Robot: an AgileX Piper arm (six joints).
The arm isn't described. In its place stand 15 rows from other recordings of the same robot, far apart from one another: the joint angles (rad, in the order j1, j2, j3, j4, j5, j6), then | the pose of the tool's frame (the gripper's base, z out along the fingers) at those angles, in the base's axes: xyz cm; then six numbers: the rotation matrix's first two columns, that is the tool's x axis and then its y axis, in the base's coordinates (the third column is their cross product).
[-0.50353, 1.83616, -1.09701, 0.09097, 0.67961, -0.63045] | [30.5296 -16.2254 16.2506 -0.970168 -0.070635 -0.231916 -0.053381 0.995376 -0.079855]
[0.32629, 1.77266, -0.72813, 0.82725, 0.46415, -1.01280] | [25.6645 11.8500 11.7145 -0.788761 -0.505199 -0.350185 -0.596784 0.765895 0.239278]
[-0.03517, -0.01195, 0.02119, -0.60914, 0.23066, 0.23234] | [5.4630 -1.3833 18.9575 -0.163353 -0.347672 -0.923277 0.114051 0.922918 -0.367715]
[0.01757, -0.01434, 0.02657, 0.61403, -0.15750, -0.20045] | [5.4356 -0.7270 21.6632 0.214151 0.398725 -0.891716 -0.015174 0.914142 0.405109]
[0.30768, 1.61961, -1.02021, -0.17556, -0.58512, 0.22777] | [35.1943 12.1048 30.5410 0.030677 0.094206 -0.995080 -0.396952 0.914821 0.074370]
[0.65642, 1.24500, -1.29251, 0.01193, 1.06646, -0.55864] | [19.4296 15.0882 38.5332 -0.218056 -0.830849 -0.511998 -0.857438 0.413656 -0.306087]
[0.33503, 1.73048, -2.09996, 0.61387, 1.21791, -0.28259] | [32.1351 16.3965 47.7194 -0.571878 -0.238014 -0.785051 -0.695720 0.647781 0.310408]
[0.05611, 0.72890, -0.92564, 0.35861, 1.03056, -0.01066] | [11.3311 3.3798 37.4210 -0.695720 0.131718 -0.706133 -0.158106 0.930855 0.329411]
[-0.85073, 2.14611, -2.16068, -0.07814, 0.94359, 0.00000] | [32.1349 -37.5063 31.8627 -0.526402 0.530631 -0.664328 0.754698 0.651460 -0.077657]
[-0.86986, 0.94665, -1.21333, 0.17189, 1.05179, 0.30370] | [11.5590 -11.6016 42.4858 -0.121417 0.726271 -0.676601 0.787078 0.485766 0.380184]
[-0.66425, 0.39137, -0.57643, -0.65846, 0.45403, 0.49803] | [4.5211 -6.6414 34.6611 -0.163003 -0.006088 -0.986607 0.791114 0.596723 -0.134387]
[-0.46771, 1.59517, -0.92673, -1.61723, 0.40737, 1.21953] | [28.5358 -18.4479 24.0598 -0.716114 -0.040685 -0.696797 0.470513 0.709243 -0.524969]
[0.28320, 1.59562, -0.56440, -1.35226, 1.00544, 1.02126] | [23.7570 -0.8986 16.4908 -0.918271 -0.359164 -0.166673 -0.070213 0.561975 -0.824169]
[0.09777, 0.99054, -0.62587, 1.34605, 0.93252, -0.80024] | [16.4560 8.7729 30.2292 -0.775220 0.169798 -0.608443 -0.448272 0.530763 0.719265]
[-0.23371, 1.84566, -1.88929, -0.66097, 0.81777, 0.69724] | [40.7013 -13.8792 39.4983 -0.394081 0.284033 -0.874086 0.670173 0.739627 -0.061807]
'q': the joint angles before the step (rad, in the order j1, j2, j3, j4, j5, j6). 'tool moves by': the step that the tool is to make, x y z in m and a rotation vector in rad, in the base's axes. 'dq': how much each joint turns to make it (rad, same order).
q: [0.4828, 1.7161, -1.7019, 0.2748, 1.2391, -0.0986]
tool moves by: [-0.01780, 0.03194, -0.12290, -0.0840, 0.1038, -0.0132]
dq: [0.1155, 0.0706, 0.3794, -0.0229, -0.3401, 0.0492]
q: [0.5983, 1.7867, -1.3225, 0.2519, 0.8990, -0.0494]
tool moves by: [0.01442, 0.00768, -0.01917, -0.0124, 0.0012, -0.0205]
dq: [-0.0011, 0.0758, -0.0316, -0.0113, -0.0404, 0.0157]
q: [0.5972, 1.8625, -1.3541, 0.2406, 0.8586, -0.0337]
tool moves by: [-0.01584, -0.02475, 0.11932, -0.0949, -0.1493, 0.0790]
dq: [0.0000, -0.1687, -0.2460, -0.1832, 0.3456, 0.0098]
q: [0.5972, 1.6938, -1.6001, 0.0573, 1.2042, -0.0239]
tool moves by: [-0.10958, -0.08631, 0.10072, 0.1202, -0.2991, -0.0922]
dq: [-0.0012, -0.5015, 0.1487, -0.1109, 0.0374, 0.0827]
